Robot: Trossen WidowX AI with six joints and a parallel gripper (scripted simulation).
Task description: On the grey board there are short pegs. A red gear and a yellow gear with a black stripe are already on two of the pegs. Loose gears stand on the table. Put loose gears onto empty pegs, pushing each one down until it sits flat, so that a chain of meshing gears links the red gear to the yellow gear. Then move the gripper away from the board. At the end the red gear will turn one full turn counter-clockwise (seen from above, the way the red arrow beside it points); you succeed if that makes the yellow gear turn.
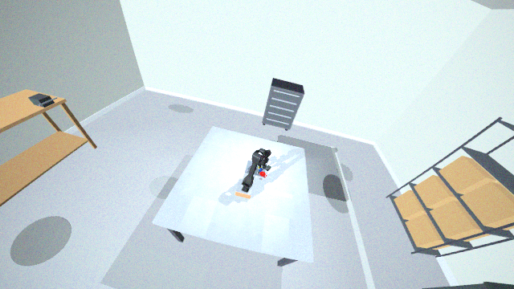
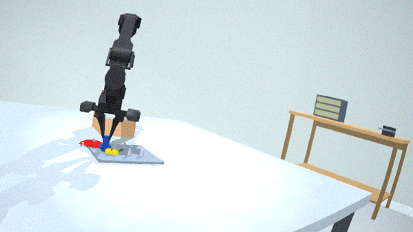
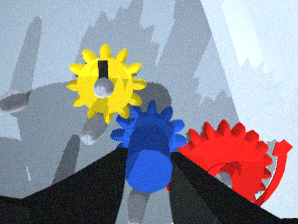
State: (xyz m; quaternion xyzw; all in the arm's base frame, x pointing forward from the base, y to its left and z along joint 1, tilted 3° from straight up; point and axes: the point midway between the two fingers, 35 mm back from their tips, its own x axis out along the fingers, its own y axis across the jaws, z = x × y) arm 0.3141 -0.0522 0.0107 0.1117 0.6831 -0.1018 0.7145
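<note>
Right now the blue gear is 10 mm below my gripper tip. From my gripper tip the other things lie so: grey board: 60 mm to the left, 30 mm below, 10 mm ahead; then yellow gear: 30 mm ahead, 20 mm to the left, 20 mm below; then red gear: 40 mm to the right, 30 mm behind, 20 mm below.
</note>
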